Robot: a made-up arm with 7 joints.
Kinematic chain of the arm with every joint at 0, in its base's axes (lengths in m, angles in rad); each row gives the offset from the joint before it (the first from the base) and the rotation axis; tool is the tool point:
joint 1: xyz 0 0 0.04 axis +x
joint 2: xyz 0.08 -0.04 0 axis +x
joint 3: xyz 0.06 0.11 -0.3 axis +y
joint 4: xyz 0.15 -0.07 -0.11 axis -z
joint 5: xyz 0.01 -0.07 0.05 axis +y
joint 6: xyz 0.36 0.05 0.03 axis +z
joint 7: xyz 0.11 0.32 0 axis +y
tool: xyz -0.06 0 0.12
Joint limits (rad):
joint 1: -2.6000..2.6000
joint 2: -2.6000..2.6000
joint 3: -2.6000..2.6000
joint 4: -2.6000..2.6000
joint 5: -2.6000..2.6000
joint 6: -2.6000..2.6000
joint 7: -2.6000..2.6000
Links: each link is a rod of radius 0.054 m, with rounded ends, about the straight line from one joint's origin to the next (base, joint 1, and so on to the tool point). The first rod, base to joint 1, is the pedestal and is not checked.
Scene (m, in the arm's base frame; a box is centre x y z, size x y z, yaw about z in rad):
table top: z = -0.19
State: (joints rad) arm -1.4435 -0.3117 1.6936 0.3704 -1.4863 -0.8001 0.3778
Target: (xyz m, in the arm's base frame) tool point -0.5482 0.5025 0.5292
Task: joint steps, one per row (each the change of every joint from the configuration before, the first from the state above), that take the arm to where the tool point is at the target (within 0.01 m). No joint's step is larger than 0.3 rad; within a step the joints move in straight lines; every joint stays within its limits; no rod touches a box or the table.
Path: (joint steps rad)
1: -0.1145 -0.1102 0.1295 0.0572 0.2648 -0.0221 -0.0046
2: -0.1146 -0.1102 0.1295 0.0573 0.2648 -0.0222 -0.0045
3: -0.1145 -0.1102 0.1295 0.0572 0.2648 -0.0221 -0.0046
4: -0.1146 -0.1101 0.1294 0.0572 0.2648 -0.0221 -0.0045
5: -0.1145 -0.1102 0.1295 0.0572 0.2648 -0.0221 -0.0046
6: -0.1146 -0.1102 0.1295 0.0573 0.2648 -0.0222 -0.0046
7: -0.1145 -0.1102 0.1295 0.0572 0.2648 -0.0221 -0.0045

